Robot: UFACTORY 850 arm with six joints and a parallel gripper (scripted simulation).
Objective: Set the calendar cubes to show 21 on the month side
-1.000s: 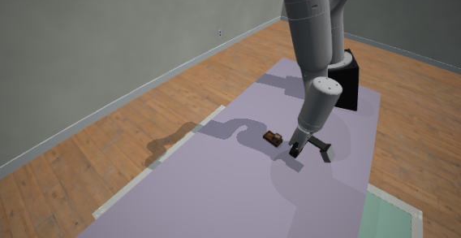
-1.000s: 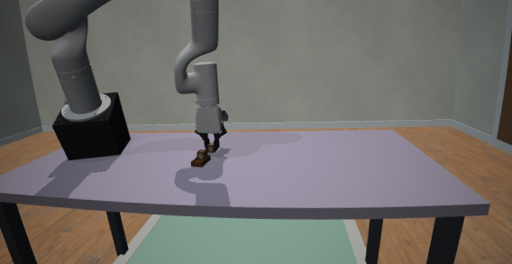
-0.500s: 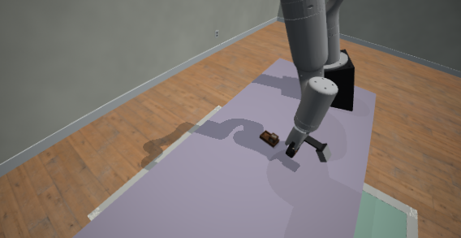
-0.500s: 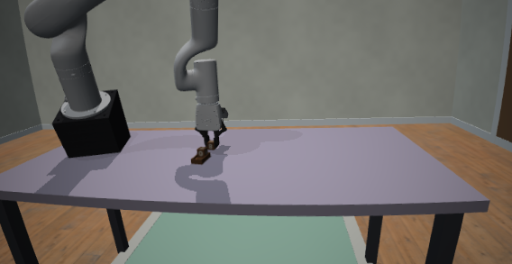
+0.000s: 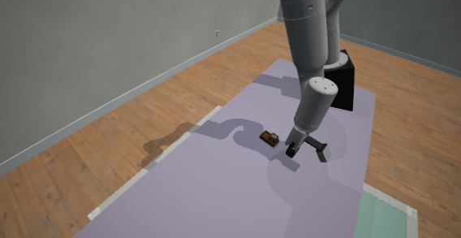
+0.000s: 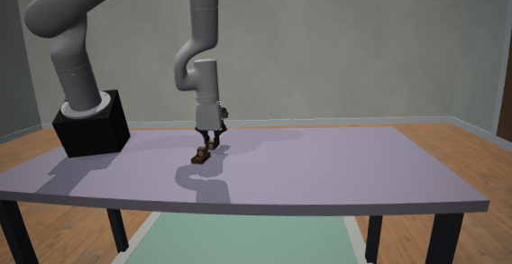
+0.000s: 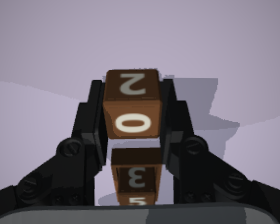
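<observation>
The brown cube lies 10 mm below my hand. Also, from my hand: digit cube 90 mm to the right, 30 mm behind, 10 mm below; then brown tray 100 mm to the right, 40 mm behind, 20 mm below.
</observation>
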